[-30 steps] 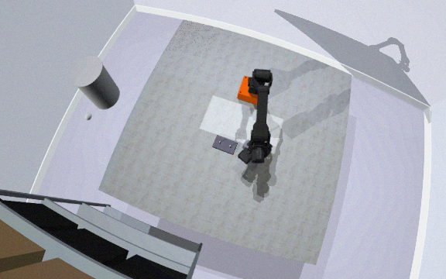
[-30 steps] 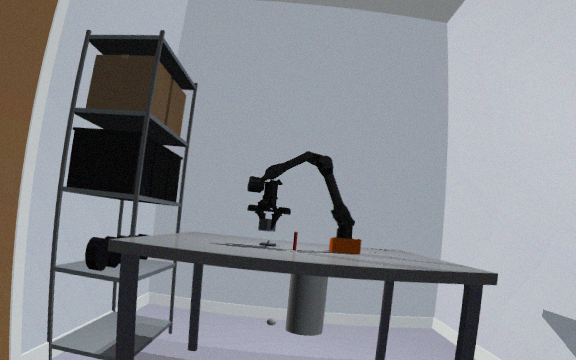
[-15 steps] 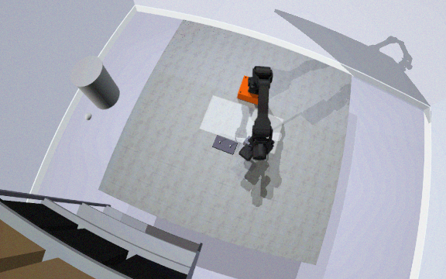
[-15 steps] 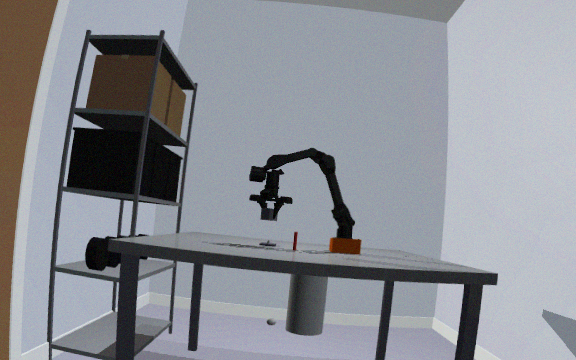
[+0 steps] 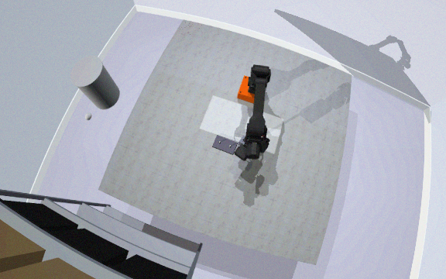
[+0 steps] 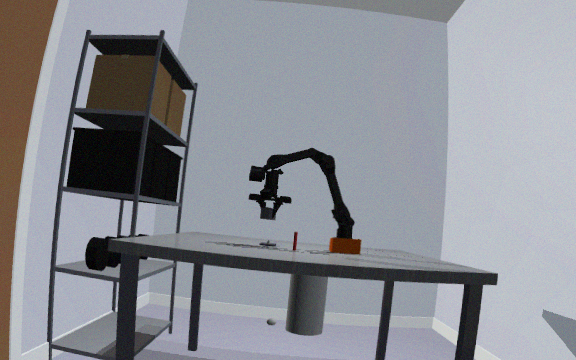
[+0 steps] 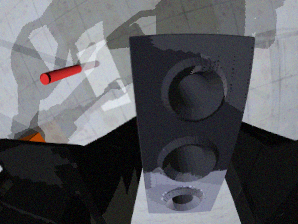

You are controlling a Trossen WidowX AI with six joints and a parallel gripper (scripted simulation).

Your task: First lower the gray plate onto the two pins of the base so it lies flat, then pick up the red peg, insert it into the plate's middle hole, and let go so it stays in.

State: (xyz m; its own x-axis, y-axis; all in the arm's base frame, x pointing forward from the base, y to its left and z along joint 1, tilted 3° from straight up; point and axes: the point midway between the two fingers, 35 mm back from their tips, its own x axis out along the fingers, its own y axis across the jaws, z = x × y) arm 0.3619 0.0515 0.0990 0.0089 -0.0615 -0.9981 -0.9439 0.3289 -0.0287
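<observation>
Right now my gripper tip is 120 mm to the left of the dark base, 120 mm above it and 10 mm past it. From my gripper tip the other things lie so: gray plate (30 mm above); then red peg (130 mm behind, 90 mm below, 70 mm to the left).
</observation>
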